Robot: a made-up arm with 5 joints.
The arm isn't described. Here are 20 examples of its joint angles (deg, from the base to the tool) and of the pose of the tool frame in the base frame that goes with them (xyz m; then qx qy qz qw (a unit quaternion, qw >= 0)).
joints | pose
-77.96 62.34 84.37 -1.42 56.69 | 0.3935 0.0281 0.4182 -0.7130 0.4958 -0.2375 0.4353
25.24 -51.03 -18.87 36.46 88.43 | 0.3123 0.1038 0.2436 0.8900 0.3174 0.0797 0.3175
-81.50 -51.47 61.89 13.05 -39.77 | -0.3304 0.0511 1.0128 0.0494 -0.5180 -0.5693 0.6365
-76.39 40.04 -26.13 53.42 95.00 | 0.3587 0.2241 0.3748 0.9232 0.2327 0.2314 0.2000
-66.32 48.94 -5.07 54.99 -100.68 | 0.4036 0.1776 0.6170 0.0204 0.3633 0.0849 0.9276
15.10 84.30 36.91 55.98 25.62 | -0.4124 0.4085 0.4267 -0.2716 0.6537 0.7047 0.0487
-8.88 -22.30 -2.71 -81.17 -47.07 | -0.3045 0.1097 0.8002 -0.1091 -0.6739 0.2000 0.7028
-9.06 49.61 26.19 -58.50 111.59 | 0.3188 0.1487 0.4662 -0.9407 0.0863 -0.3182 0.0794
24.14 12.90 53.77 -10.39 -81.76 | 0.3207 -0.0888 0.5301 -0.0574 0.4494 -0.2726 0.8488
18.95 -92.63 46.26 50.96 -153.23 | 0.2544 -0.1772 0.8774 0.3722 -0.1265 -0.0657 0.9171
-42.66 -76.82 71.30 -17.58 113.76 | -0.0646 -0.0751 1.0779 0.2649 -0.3433 0.8913 0.1325
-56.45 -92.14 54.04 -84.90 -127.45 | -0.2762 0.0487 0.4231 0.4315 0.8156 -0.3845 0.0259
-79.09 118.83 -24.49 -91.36 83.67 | -0.0013 0.0827 0.9254 -0.2713 -0.0714 -0.5202 0.8067
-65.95 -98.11 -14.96 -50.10 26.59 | 0.1174 0.3702 0.4945 0.2096 0.7449 0.4422 0.4535
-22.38 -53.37 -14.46 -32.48 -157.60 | -0.0091 0.2771 0.9457 -0.0227 -0.1137 0.7217 0.6824
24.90 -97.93 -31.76 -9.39 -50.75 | -0.1432 0.4178 0.5234 -0.6653 -0.4688 0.3135 0.4892
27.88 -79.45 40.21 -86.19 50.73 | -0.0804 0.4238 0.7189 -0.3384 -0.6138 -0.6777 0.2226
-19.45 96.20 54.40 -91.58 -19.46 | 0.2426 0.0972 0.7960 -0.3062 0.2337 -0.3236 0.8642
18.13 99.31 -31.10 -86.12 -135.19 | 0.0590 -0.1139 0.4014 0.9278 -0.1188 -0.0727 0.3462
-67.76 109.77 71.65 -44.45 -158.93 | 0.1033 -0.1581 0.4120 0.7584 0.0443 -0.1585 0.6307
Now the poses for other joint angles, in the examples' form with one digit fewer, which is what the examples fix.
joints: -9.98 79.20 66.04 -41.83 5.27
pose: 0.272 0.114 0.357 -0.585 0.570 -0.121 0.563
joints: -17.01 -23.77 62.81 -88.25 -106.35
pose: -0.277 0.076 0.810 -0.027 -0.713 0.130 0.688
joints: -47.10 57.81 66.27 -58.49 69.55
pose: 0.365 0.056 0.630 -0.781 0.255 -0.506 0.262
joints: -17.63 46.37 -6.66 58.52 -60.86
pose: 0.230 0.315 0.283 -0.285 0.650 0.205 0.674
